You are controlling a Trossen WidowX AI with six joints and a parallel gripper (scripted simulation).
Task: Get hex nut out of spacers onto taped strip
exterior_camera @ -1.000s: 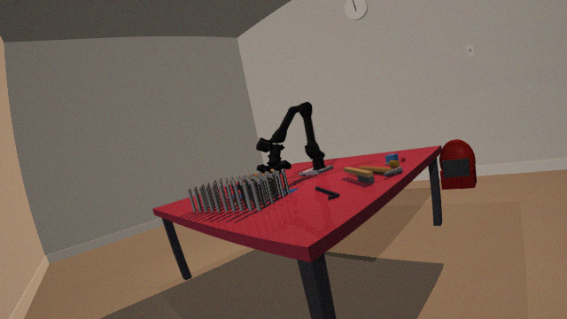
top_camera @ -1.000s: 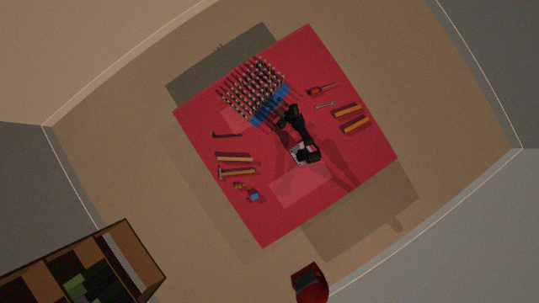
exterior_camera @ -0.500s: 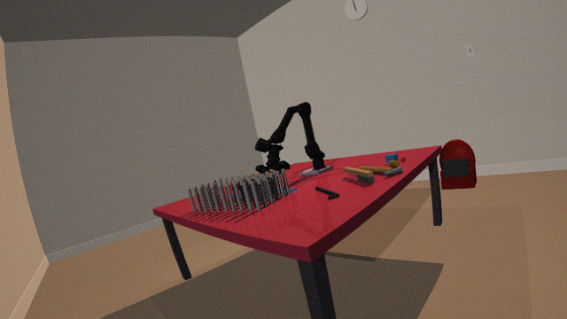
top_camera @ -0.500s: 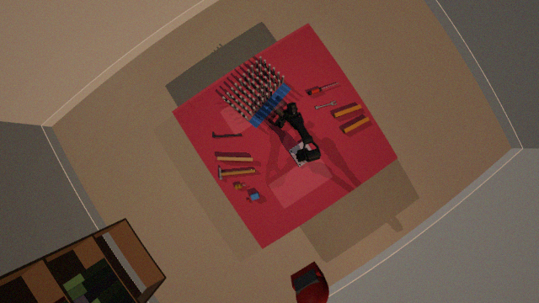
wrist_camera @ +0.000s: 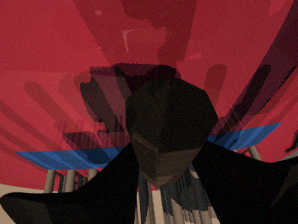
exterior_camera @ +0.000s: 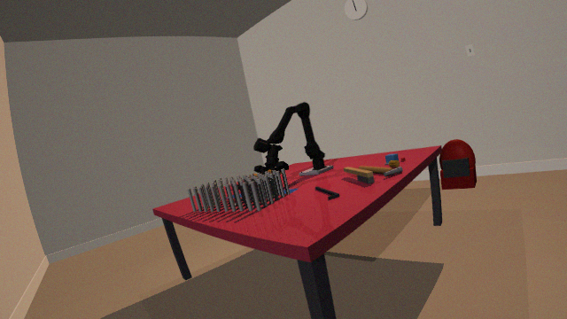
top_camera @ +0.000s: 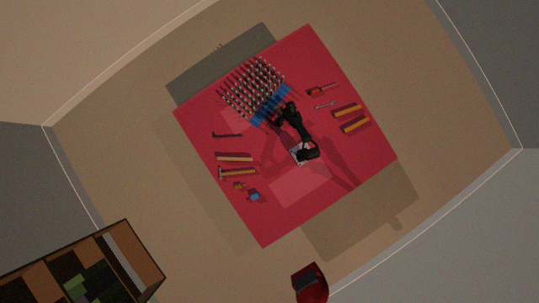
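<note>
Now: the blue taped strip 90 mm ahead of my gripper tip, 30 mm to the left of it and 30 mm below it. The rest, counted from my gripper tip: yellow item (350 mm behind, 520 mm to the left, 10 mm below); wrench (100 mm behind, 350 mm to the right, 30 mm below); blue cube (470 mm behind, 450 mm to the left, 10 mm below).
</note>
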